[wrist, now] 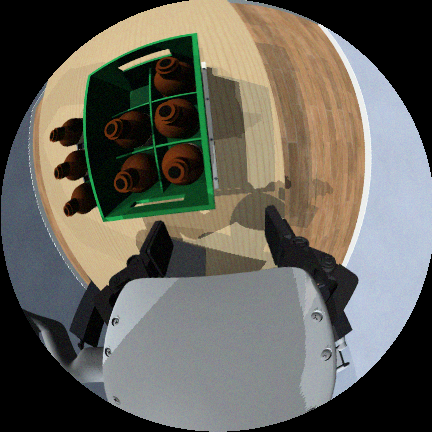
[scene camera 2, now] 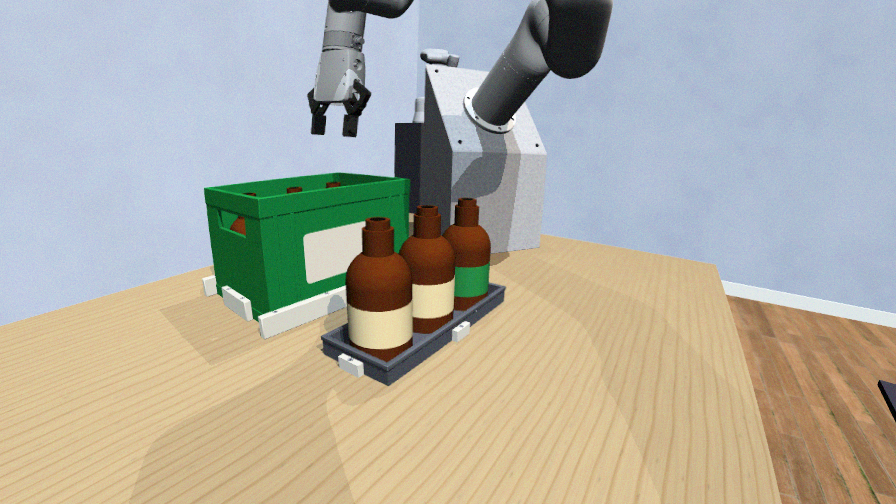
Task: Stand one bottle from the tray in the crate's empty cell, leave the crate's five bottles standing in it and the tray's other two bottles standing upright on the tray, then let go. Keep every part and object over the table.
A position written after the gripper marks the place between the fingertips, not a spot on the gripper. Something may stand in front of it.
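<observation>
You'd see the gripper (scene camera 2: 332, 135) here, and the gripper is in the wrist view as well (wrist: 214, 227). There's a cream-labelled bottle (scene camera 2: 431, 258), then a green-labelled bottle (scene camera 2: 471, 244), and a green-labelled bottle (wrist: 138, 172) too.
</observation>
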